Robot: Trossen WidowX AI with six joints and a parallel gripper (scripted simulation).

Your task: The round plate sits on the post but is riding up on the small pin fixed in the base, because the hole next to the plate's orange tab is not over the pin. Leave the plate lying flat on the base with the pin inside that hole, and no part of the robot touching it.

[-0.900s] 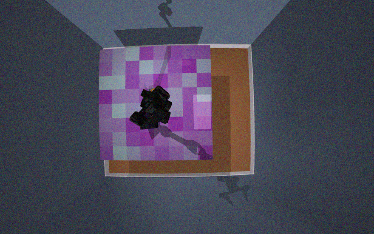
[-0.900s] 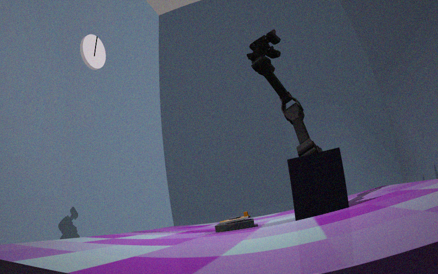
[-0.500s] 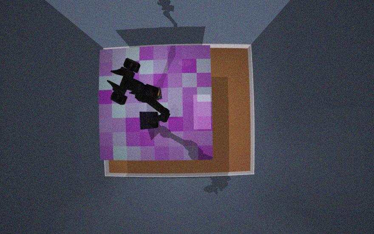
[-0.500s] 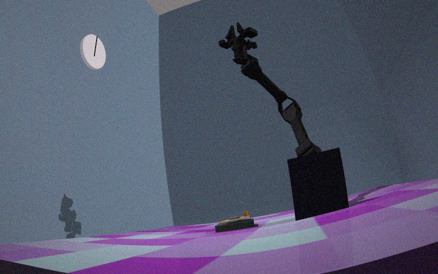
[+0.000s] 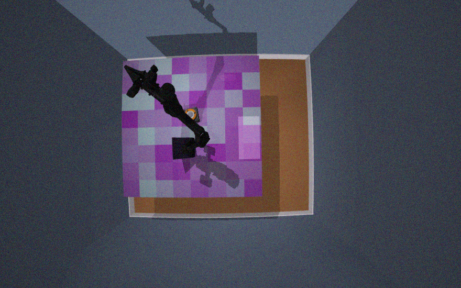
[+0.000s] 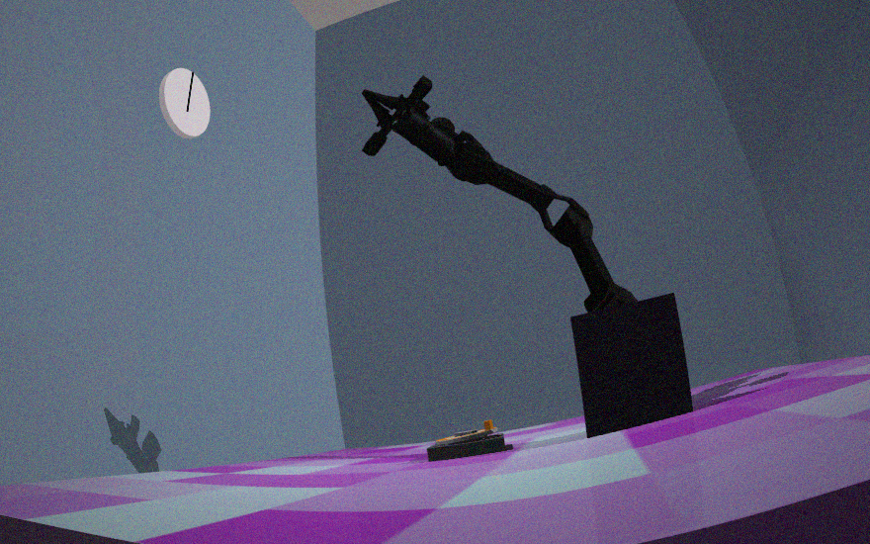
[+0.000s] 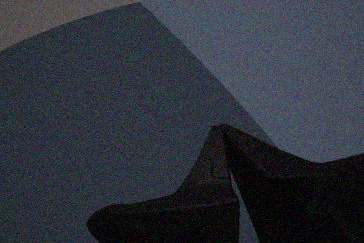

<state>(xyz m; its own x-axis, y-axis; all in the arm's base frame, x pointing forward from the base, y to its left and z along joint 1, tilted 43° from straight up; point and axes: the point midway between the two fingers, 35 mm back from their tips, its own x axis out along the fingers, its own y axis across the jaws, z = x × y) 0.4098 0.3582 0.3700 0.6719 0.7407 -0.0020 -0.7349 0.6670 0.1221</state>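
Now: gripper tip 110 mm past the round plate, 80 mm to the left of it and 640 mm above it. Round my gripper tip: grey square base: 90 mm behind, 90 mm to the right, 660 mm below.
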